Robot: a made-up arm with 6 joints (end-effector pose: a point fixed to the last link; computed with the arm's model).
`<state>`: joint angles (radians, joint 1 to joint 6).
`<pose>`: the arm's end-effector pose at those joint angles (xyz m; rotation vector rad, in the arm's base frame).
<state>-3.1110 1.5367 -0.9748 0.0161 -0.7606 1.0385</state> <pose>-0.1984 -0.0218 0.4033 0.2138 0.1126 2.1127</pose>
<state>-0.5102 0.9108 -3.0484 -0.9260 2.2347 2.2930</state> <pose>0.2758 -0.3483 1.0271 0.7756 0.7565 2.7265</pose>
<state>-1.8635 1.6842 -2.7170 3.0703 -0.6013 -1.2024</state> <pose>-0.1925 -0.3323 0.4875 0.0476 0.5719 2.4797</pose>
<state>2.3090 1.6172 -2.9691 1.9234 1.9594 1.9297</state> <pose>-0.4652 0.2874 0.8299 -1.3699 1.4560 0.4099</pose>
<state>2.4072 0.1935 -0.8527 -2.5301 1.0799 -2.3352</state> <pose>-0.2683 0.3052 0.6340 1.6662 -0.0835 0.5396</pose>
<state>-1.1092 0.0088 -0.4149 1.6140 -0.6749 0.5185</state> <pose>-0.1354 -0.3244 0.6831 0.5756 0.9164 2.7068</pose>
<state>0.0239 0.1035 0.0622 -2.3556 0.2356 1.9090</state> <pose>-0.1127 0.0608 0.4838 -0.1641 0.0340 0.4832</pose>
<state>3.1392 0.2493 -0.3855 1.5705 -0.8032 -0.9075</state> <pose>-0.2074 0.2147 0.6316 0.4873 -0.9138 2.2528</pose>
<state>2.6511 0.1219 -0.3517 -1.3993 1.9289 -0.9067</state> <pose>-0.0232 0.1715 0.5910 2.0351 0.1649 -1.0907</pose>
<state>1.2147 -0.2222 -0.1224 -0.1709 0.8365 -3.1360</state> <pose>0.0720 0.1725 0.5119 -0.3965 -0.4113 -1.7443</pose>
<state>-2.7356 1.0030 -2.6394 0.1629 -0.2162 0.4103</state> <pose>-0.4948 -0.2094 1.1608 2.1461 1.1026 1.8089</pose>
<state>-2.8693 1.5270 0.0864 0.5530 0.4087 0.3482</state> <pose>0.3599 0.1277 0.6893 -1.9910 -1.0819 1.3707</pose>
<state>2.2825 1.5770 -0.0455 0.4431 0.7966 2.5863</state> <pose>0.2595 -0.2902 0.7420 -1.3521 -1.8967 -0.6762</pose>
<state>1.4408 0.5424 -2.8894 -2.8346 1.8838 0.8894</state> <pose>0.1123 0.2234 1.3577 -0.8070 -2.1168 -1.2107</pose>
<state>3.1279 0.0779 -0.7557 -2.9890 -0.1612 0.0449</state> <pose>-0.2090 0.0331 0.5298 -0.0709 0.5150 -0.1982</pose>
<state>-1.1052 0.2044 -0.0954 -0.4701 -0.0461 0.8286</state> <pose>0.1559 -0.1346 0.4825 0.0484 0.0609 -1.4642</pose>
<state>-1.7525 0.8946 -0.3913 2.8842 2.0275 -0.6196</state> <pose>-0.0642 -0.1180 0.4799 -0.9585 1.5232 1.6198</pose>
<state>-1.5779 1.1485 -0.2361 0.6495 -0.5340 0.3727</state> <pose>-0.1304 0.0146 0.4449 -0.1913 0.6991 -2.3733</pose>
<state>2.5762 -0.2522 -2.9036 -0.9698 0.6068 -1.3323</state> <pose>0.0026 -0.0548 1.4597 0.4064 -2.9077 0.8998</pose>
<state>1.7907 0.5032 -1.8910 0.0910 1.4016 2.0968</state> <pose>-0.1264 0.5193 0.8016 -0.0457 0.0787 -0.3218</pose>
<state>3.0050 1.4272 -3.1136 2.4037 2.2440 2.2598</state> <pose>-0.4526 -0.0485 1.0448 -2.2461 0.9350 1.2912</pose>
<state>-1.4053 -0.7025 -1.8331 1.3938 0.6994 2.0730</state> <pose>-0.0383 -0.2047 1.4101 -2.4549 1.1141 1.4148</pose>
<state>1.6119 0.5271 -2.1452 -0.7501 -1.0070 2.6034</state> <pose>-0.1567 0.3422 1.1511 2.1228 0.9352 0.4972</pose>
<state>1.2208 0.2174 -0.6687 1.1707 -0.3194 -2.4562</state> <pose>0.2552 0.2571 0.6267 -0.3975 -0.7241 2.3327</pose>
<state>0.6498 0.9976 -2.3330 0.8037 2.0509 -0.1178</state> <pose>0.2695 0.3801 0.7703 0.6260 0.8919 0.7928</pose>
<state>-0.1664 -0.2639 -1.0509 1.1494 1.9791 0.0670</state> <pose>0.3766 0.0790 0.8930 1.1935 0.5300 -0.1104</pose>
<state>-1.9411 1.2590 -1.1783 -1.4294 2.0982 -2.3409</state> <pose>-0.2010 -0.0426 0.5267 2.3215 0.2837 1.1077</pose>
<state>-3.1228 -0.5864 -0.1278 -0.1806 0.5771 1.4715</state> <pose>-0.3941 -0.0278 0.6402 0.2010 0.0147 1.8284</pose>
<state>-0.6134 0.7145 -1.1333 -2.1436 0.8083 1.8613</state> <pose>0.2555 -0.2028 0.4513 -0.9846 -0.4669 -0.4424</pose>
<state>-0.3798 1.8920 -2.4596 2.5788 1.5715 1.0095</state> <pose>0.4472 -0.1694 0.4724 -2.2347 -1.1411 1.5017</pose>
